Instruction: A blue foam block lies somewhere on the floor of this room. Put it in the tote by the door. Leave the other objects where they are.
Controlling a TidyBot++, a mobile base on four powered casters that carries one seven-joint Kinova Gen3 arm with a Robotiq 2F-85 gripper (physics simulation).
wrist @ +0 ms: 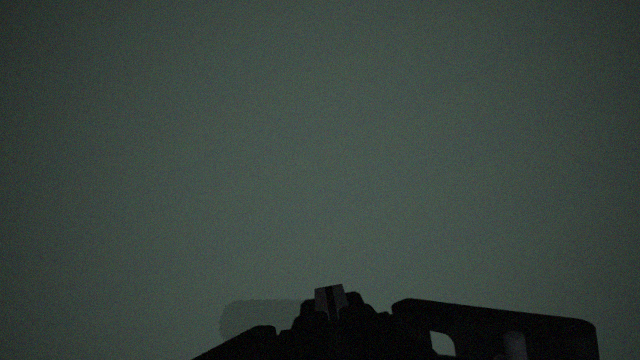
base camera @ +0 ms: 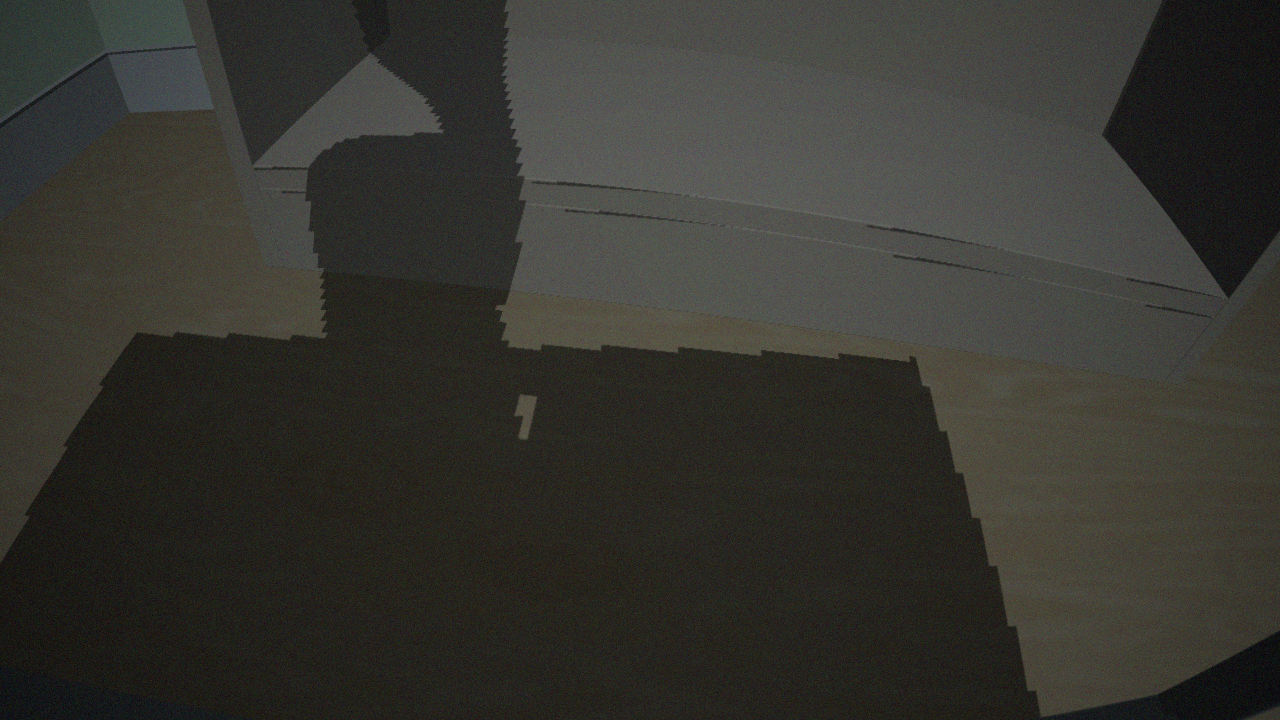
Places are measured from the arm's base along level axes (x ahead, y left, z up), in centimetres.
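Pixels of known places: gripper, fingertip midpoint: (wrist: 331,305).
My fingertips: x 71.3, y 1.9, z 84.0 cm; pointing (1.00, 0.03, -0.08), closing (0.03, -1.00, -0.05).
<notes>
Behind a point stands the place of what it marks.
My gripper (wrist: 331,305) {x 71.3, y 1.9, z 84.0 cm} is shut at the bottom of the wrist view, its two grey fingertip pads almost together with nothing between them. It faces a plain dim grey-green surface, and a soft shadow falls on that surface just left of the fingers. The blue foam block does not show in the base camera view or in the wrist view. The tote by the door does not show in either view.
In the base camera view a large pale grey open-fronted unit (base camera: 716,259) {x 47.5, y -7.9, z -34.5 cm} stands across the floor (base camera: 1118,501) {x 30.7, y -36.9, z -39.7 cm} ahead. A dark panel (base camera: 1199,134) {x 55.5, y -50.6, z -22.1 cm} is at its right. The robot's shadow covers much of the floor. A green wall (base camera: 53,53) {x 78.8, y 68.0, z -27.7 cm} with a bluish lower band is at the far left.
</notes>
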